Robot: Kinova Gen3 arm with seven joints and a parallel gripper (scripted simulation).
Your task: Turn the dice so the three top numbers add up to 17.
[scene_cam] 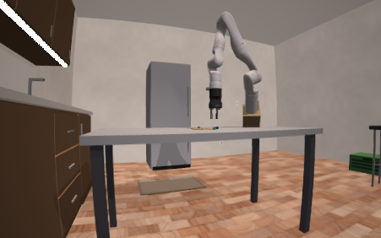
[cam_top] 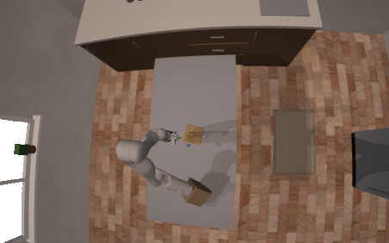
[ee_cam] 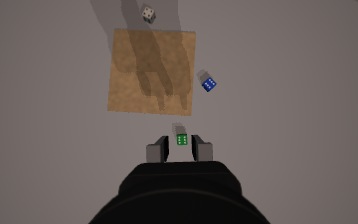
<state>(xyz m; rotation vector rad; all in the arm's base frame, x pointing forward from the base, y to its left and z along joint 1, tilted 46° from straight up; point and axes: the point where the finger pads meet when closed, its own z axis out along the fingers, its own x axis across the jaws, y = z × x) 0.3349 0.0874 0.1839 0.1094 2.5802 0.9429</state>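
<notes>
Now: the green die 80 mm below my hand. Also, from my hand: white die 200 mm to the right, 80 mm below, 60 mm ahead; tan mat 110 mm to the right, 80 mm below, 50 mm ahead; blue die 90 mm to the right, 80 mm below, 40 mm behind.
</notes>
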